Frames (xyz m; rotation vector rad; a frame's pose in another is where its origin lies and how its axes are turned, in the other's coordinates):
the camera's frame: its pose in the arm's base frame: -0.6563 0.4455 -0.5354 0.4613 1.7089 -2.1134
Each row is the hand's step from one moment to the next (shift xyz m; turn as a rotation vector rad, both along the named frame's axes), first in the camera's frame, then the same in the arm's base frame.
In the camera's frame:
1: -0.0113 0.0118 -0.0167 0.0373 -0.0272 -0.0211
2: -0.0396 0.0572 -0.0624 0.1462 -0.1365 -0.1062
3: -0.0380 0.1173 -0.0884 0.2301 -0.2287 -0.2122
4: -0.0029 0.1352 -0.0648 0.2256 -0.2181 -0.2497
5: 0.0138 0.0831 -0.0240 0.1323 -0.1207 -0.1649
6: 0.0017 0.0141 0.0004 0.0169 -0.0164 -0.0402
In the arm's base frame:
1: 0.0159 0.0151 -0.0081 -0.0455 0.0224 0.0010
2: 0.0634 0.0539 -0.0426 -0.1927 0.1165 0.0244
3: 0.0917 0.0680 -0.1000 -0.3093 0.2300 0.0410
4: 0.0694 0.0385 -0.1272 -0.2997 0.2652 0.0264
5: 0.0288 0.0068 -0.0824 -0.1720 0.1722 0.0055
6: 0.0054 -0.0032 -0.0128 -0.0222 0.0409 -0.0024

